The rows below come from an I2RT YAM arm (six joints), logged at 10 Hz.
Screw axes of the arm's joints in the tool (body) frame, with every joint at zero. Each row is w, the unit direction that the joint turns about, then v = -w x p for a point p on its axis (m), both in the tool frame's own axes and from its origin. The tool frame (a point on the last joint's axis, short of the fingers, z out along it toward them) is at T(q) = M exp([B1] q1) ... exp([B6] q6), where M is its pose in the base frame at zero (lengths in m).
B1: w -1 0 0 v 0 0.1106 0
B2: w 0 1 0 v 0.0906 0 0.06
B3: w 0 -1 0 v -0.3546 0 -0.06
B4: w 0 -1 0 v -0.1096 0 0
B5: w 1 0 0 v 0 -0.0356 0
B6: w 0 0 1 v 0 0 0
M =
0 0 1 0.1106
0 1 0 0
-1 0 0 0.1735
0 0 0 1
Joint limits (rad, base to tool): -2.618..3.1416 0..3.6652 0..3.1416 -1.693..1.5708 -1.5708..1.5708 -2.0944..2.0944
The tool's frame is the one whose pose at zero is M.
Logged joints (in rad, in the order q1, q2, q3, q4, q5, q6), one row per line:
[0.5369 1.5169 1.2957 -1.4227 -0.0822 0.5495]
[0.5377 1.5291 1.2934 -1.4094 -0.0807 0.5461]
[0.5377 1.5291 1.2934 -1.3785 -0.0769 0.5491]
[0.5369 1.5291 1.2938 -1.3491 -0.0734 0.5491]
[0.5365 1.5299 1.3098 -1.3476 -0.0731 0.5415]
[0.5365 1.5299 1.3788 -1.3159 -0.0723 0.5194]
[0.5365 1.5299 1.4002 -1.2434 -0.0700 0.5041]
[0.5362 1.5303 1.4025 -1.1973 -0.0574 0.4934]
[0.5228 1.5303 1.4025 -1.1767 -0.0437 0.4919]
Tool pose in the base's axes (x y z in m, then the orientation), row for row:
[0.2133 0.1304 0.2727 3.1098 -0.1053 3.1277]
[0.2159 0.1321 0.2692 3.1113 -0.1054 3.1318]
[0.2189 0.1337 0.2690 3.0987 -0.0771 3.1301]
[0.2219 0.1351 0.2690 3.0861 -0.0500 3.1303]
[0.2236 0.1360 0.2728 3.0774 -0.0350 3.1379]
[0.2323 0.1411 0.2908 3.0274 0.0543 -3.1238]
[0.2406 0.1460 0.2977 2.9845 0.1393 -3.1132]
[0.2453 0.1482 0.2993 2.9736 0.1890 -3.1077]
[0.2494 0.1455 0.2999 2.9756 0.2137 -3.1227]
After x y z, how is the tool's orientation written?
As angles about the fixed x, y, z axes (roll, pitch, yaw), in radians.
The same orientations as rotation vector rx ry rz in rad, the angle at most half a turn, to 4 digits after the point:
[-0.0236 -3.0360 -0.0494]
[-0.0173 -3.0359 -0.0468]
[-0.0201 -3.0640 -0.0664]
[-0.0196 -3.0907 -0.0862]
[-0.0075 -3.1051 -0.0998]
[-0.0322 3.0832 0.1770]
[-0.0590 2.9949 0.2387]
[-0.0734 2.9444 0.2527]
[-0.0536 2.9194 0.2458]

